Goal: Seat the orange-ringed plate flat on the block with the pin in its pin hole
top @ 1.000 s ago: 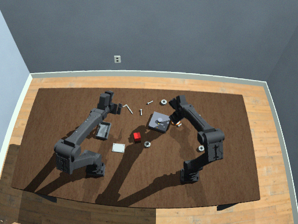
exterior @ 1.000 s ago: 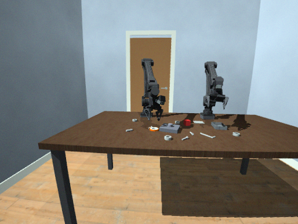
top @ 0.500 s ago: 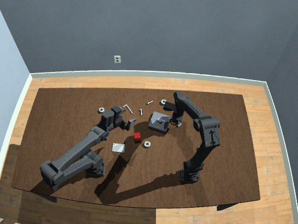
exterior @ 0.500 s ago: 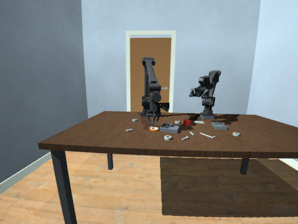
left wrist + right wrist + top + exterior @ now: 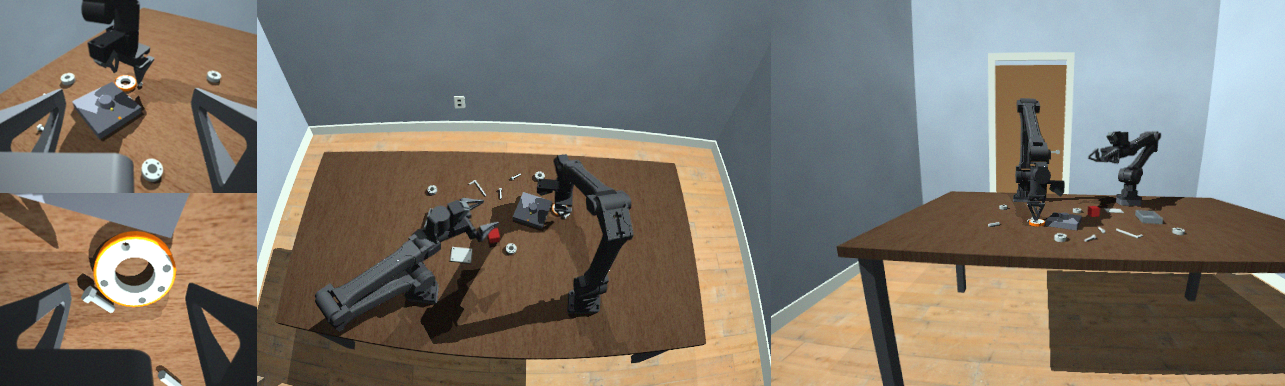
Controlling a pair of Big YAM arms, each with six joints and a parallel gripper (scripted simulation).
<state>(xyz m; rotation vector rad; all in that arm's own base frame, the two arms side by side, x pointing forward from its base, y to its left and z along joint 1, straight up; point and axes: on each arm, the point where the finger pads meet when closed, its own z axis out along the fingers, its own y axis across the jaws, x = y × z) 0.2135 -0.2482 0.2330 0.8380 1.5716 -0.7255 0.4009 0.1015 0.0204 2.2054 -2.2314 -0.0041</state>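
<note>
Now: the grey block 12 cm to the left of my right hand, 4 cm behind it and 1 cm below it. From my right hand the other things lie so: red cube (26 cm to the left, 14 cm behind, 2 cm below); grey tray (49 cm to the left, 11 cm behind, 3 cm below).
</note>
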